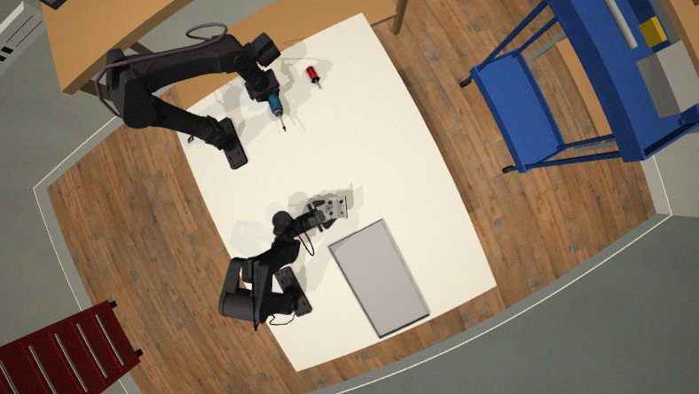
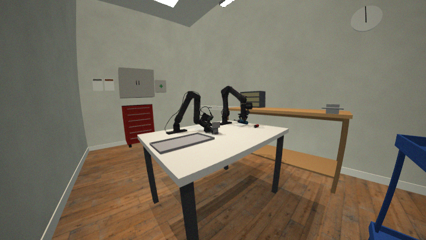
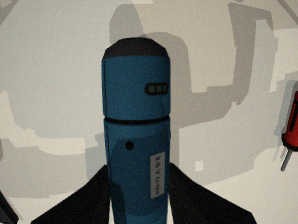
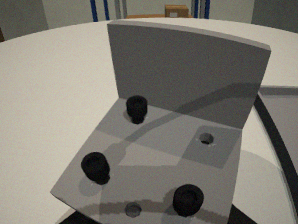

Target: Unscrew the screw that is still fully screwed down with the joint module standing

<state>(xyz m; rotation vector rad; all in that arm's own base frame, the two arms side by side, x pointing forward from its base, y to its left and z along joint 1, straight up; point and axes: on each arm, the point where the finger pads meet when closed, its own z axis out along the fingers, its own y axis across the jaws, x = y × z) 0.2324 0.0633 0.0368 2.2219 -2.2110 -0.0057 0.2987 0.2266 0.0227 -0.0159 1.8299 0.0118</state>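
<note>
Now: the grey bracket 50 mm above my right hand. From my right hand the other things lie so: flat grey tray 320 mm to the right, 40 mm ahead, 20 mm below; red-handled screwdriver 470 mm to the left, 110 mm ahead, 10 mm below.
</note>
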